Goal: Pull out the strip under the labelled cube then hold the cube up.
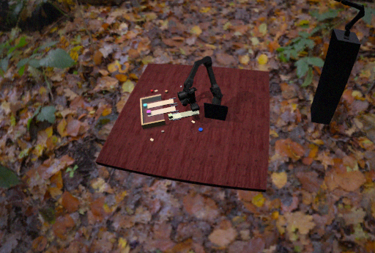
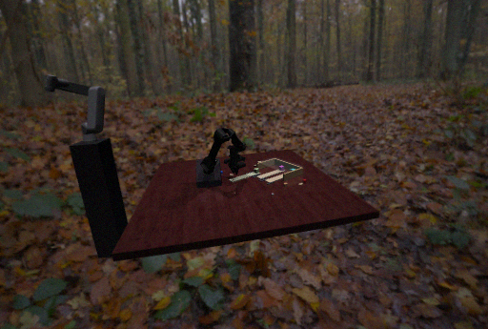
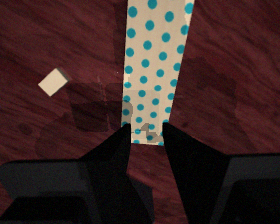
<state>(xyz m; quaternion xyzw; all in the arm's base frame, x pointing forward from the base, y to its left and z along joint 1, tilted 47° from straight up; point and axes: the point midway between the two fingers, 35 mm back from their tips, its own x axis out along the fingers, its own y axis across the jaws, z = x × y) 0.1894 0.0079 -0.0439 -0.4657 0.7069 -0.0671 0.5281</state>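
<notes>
Right now the strip is 28 cm ahead of my gripper tip, 4 cm to the left of it and 4 cm below it.
</notes>
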